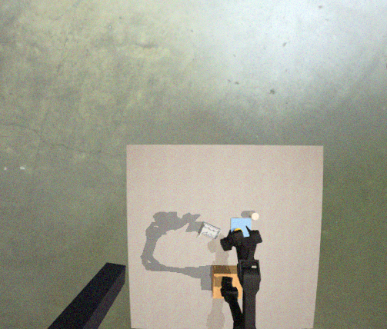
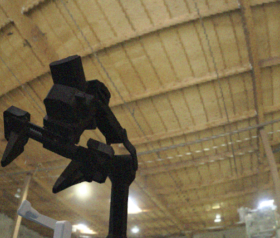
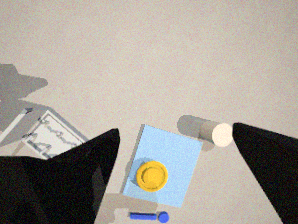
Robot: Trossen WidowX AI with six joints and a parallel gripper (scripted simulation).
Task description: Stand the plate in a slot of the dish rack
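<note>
My gripper tip is now 19 cm above the yellow plate, 11 cm past it and 6 cm to the left of it. The rest, counted from my gripper tip: light blue mat 20 cm below, 9 cm behind, 8 cm to the right; then white cup 18 cm below, 15 cm to the right, 2 cm ahead; then grey dish rack 18 cm below, 12 cm to the left, 11 cm behind.
</note>
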